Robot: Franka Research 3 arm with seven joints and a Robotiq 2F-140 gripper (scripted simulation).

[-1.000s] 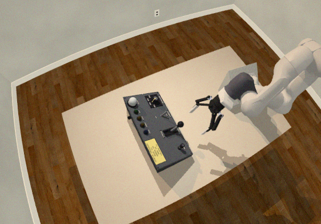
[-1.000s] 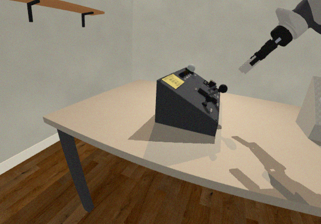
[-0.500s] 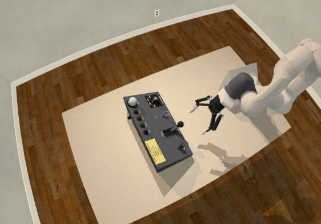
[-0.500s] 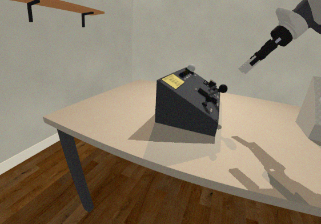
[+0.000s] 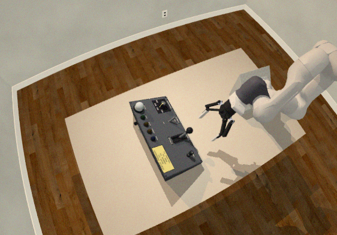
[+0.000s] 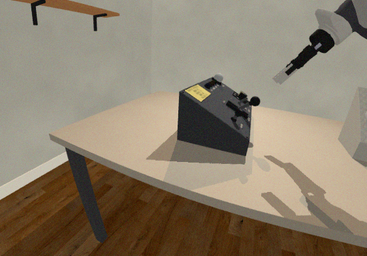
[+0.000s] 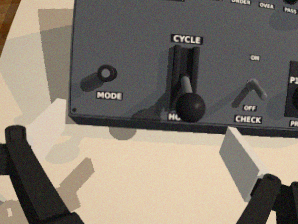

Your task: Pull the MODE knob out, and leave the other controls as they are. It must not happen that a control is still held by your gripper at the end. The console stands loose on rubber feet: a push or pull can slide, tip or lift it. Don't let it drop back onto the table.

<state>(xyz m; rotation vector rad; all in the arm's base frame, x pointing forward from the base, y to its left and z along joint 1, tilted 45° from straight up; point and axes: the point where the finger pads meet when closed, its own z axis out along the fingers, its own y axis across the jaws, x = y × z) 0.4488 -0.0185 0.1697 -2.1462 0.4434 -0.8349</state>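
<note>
My hand is 120 mm short of the black mode knob, 70 mm to the right of it and 130 mm above it. The rest, counted from my hand: cycle lever: 90 mm ahead, 60 mm to the right, 130 mm below; dark grey console: 160 mm ahead, 110 mm to the right, 160 mm below; check toggle: 120 mm ahead, 170 mm to the right, 140 mm below.
</note>
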